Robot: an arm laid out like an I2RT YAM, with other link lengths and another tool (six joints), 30 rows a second.
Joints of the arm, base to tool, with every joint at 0 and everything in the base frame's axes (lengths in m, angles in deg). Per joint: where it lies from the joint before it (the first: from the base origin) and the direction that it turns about. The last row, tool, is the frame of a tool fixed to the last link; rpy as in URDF.
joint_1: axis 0 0 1 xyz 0 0 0.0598
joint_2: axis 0 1 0 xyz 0.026 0.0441 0.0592
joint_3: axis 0 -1 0 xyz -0.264 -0.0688 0
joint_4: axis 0 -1 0 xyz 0.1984 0.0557 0.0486
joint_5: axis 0 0 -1 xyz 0.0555 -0.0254 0.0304
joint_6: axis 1 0 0 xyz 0.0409 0 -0.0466
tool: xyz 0.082 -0.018 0.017 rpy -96.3 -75.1 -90
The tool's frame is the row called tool.
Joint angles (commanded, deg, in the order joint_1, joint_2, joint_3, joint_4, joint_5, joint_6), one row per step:
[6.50 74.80 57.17 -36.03 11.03 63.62]
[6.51 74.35 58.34 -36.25 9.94 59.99]
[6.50 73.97 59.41 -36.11 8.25 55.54]
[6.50 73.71 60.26 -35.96 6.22 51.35]
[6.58 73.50 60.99 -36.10 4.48 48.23]
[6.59 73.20 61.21 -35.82 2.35 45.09]
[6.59 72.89 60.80 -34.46 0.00 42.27]
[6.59 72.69 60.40 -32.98 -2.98 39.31]
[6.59 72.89 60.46 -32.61 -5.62 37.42]
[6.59 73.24 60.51 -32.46 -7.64 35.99]
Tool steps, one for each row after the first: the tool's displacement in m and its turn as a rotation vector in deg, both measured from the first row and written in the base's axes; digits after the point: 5 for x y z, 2 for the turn. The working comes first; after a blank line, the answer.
Tool pose at each row, in the base's axes (x y z in m, rotation vector in deg; the steps are taken from these numbers as rounded here):
[0.24542 -0.01301 0.20702 -127.64 100.77 -43.70]
[0.24887 -0.01084 0.21458 -130.15 95.96 -45.05]
[0.25330 -0.00736 0.22200 -133.07 89.76 -46.41]
[0.25716 -0.00300 0.22784 -135.70 83.55 -47.22]
[0.25952 0.00115 0.23239 -137.58 78.62 -47.57]
[0.26142 0.00587 0.23532 -139.18 73.38 -47.70]
[0.26424 0.01124 0.23695 -139.89 68.11 -48.10]
[0.26741 0.01813 0.23859 -140.33 62.15 -48.19]
[0.26924 0.02419 0.23891 -140.69 57.95 -47.13]
[0.27060 0.02885 0.23819 -141.08 54.86 -46.01]

[0.00345 0.00217 0.00756 -1.18 -0.88 3.51]
[0.00788 0.00565 0.01498 -2.49 -1.93 8.00]
[0.01174 0.01001 0.02082 -3.50 -2.81 12.48]
[0.01410 0.01416 0.02537 -4.14 -3.43 16.04]
[0.01600 0.01888 0.02830 -4.55 -4.18 19.80]
[0.01882 0.02425 0.02993 -4.69 -5.53 23.41]
[0.02199 0.03114 0.03157 -4.53 -7.08 27.55]
[0.02382 0.03720 0.03189 -3.85 -7.66 30.69]
[0.02518 0.04186 0.03117 -3.27 -7.84 33.09]

